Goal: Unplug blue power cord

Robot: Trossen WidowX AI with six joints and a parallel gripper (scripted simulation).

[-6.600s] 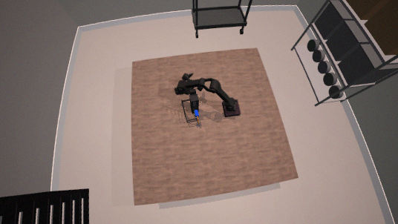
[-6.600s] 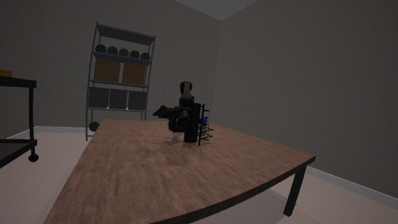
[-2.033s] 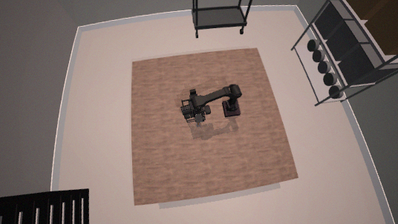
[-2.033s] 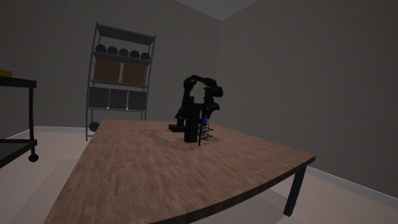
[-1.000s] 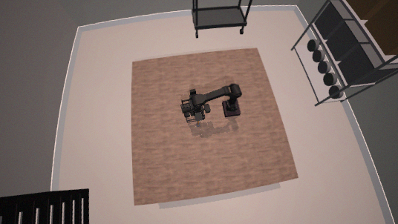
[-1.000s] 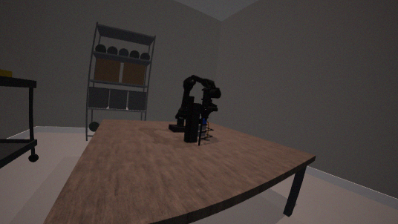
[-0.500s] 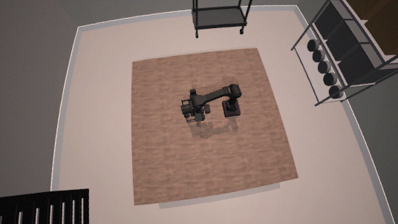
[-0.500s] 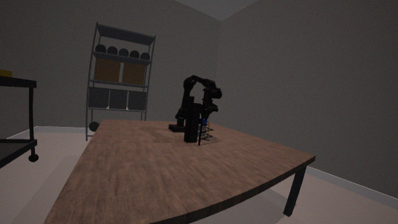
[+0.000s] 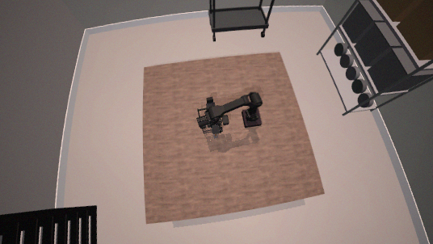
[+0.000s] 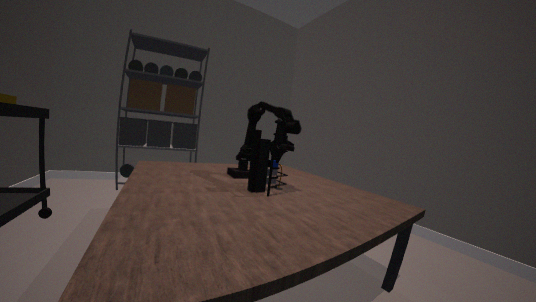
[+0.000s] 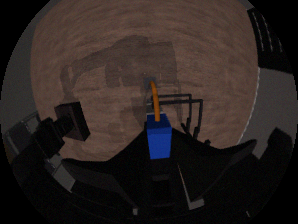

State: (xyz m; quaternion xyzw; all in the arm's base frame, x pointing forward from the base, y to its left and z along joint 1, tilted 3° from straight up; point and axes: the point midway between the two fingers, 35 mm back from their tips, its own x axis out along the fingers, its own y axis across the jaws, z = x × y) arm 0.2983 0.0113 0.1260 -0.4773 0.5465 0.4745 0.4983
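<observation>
Now: gripper tip 30 mm to the left of the blue plug.
</observation>
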